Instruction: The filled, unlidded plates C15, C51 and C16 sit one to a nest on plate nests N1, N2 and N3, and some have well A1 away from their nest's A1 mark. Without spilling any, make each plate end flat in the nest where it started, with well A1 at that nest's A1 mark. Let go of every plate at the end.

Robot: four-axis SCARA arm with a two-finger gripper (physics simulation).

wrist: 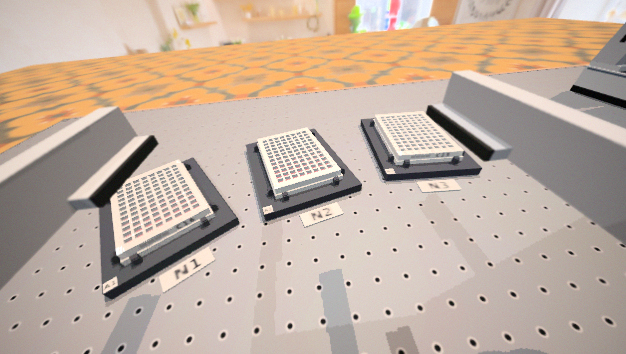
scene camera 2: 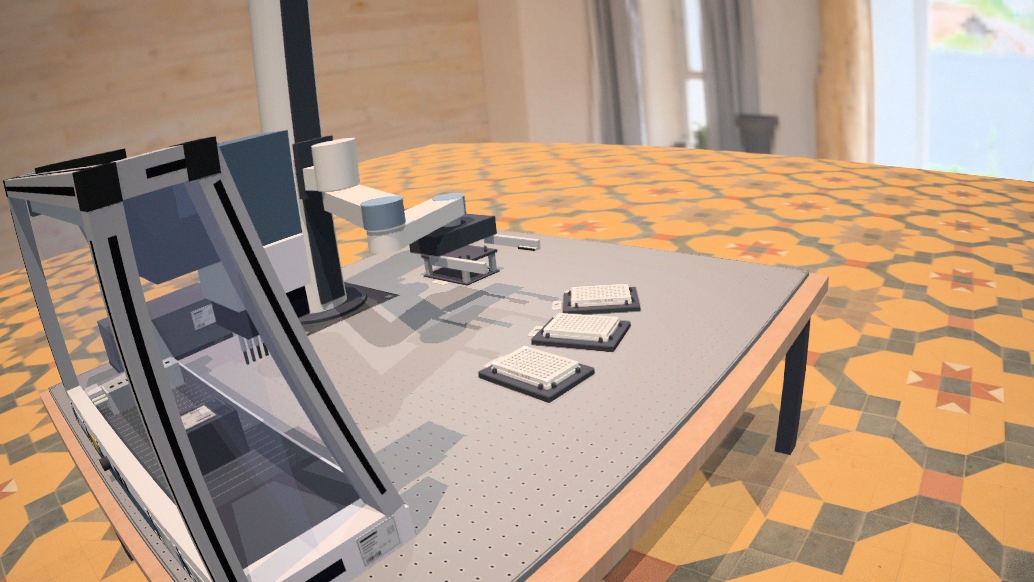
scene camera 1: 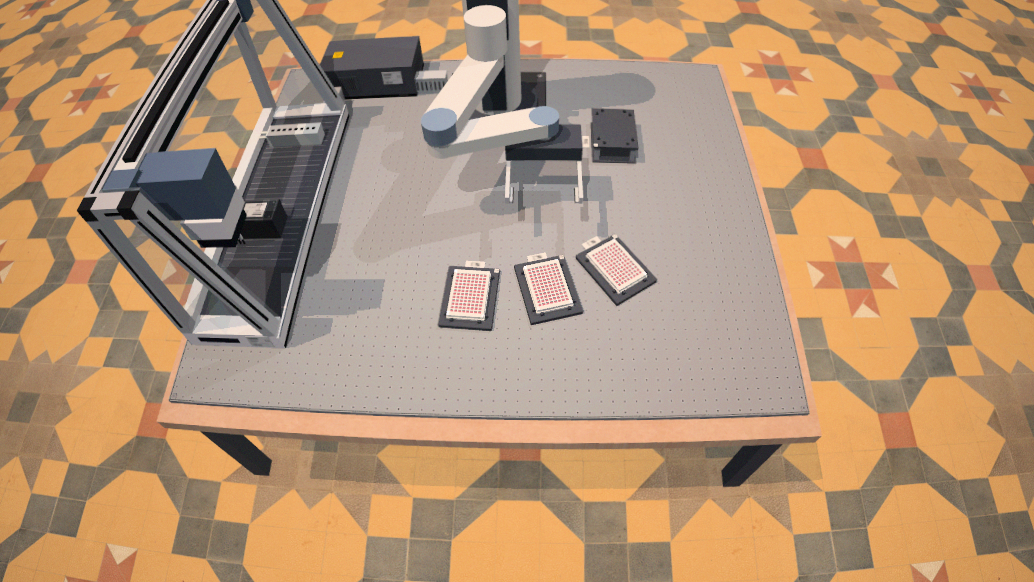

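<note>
My gripper is open and empty, above the table on the arm side of the nests. In the wrist view, plate C15 lies flat in nest N3 on the right. An unlabelled-looking plate lies in N2, in the middle. A plate with a blurred label lies in N1 on the left, partly behind a finger. Each nest's A1 mark is at its near left corner. In scene camera 1 the wells look red. Well A1 cannot be made out on the plates.
A dark raised stand is beside the gripper, near its arm-side end. A framed gantry machine stands along one side of the table. A dark box stands at the back, near the arm's column.
</note>
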